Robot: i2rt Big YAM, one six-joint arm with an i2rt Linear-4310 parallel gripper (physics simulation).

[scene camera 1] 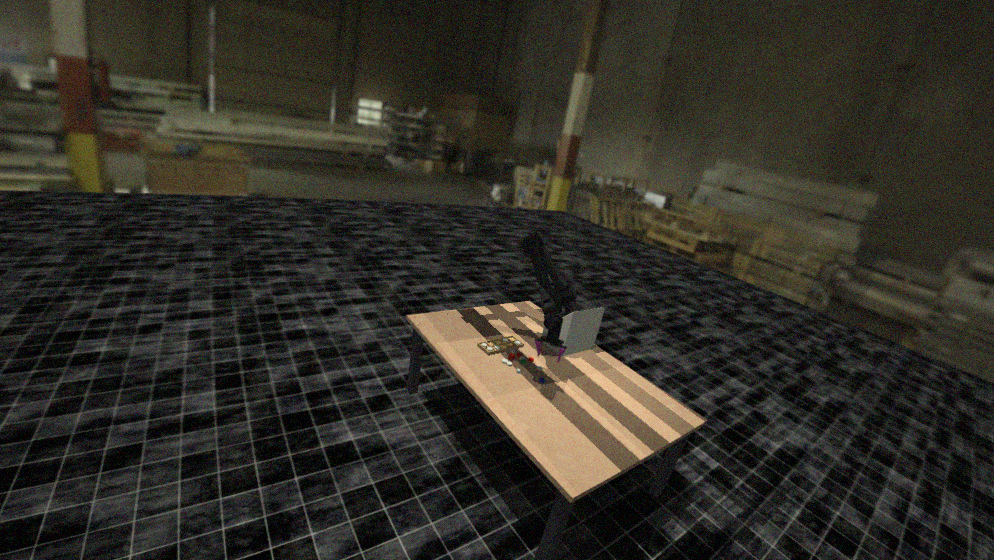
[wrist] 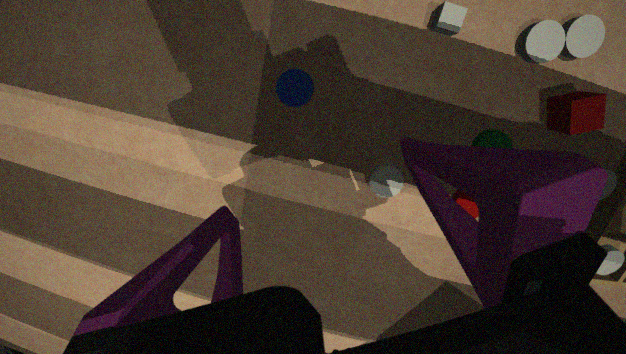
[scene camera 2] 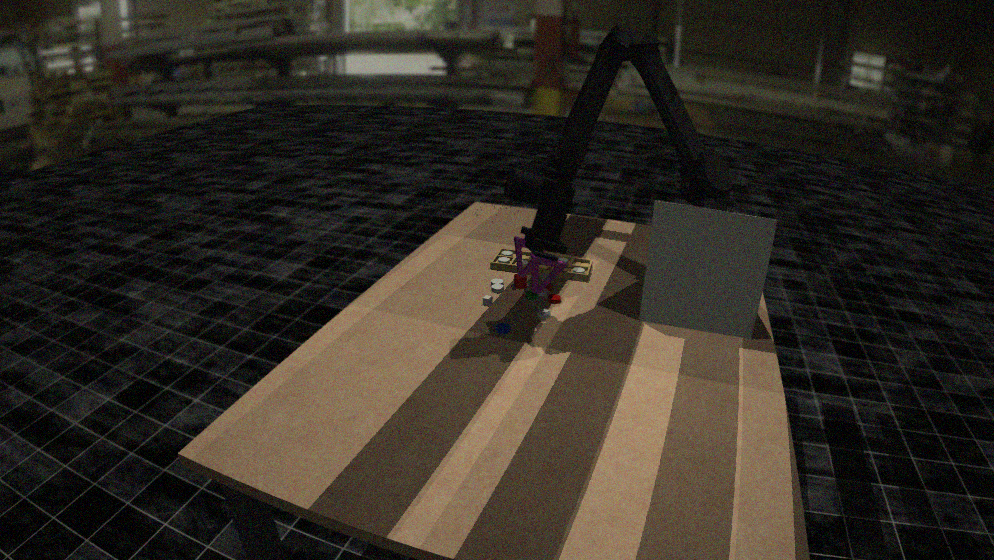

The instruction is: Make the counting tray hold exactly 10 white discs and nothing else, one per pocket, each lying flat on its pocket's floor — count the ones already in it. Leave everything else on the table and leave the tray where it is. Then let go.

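Observation:
My gripper (scene camera 1: 549, 356) (scene camera 2: 534, 279) (wrist: 312, 183) is open and empty above the table, its purple fingers wide apart. A white disc (scene camera 2: 545, 314) (wrist: 386, 181) lies on the table, near the right fingertip in the wrist view. Two white discs (wrist: 546, 41) (wrist: 585, 36) lie side by side at its top right. Another pale disc (wrist: 607, 184) is partly hidden behind the right finger. The counting tray (scene camera 2: 502, 267) holds several white discs, among them one disc (scene camera 2: 504, 260) at its left end and one disc (scene camera 2: 579, 269) at its right. The arm hides its middle, so I cannot tell the count.
A blue disc (scene camera 2: 502, 328) (wrist: 295, 88), a green disc (wrist: 492, 140), a red disc (scene camera 2: 555, 299) (wrist: 467, 207), a red block (scene camera 2: 520, 281) (wrist: 587, 113) and a white cube (scene camera 2: 487, 300) (wrist: 451, 19) are on the table. A grey panel (scene camera 1: 582, 329) (scene camera 2: 708, 267) stands upright beside the arm.

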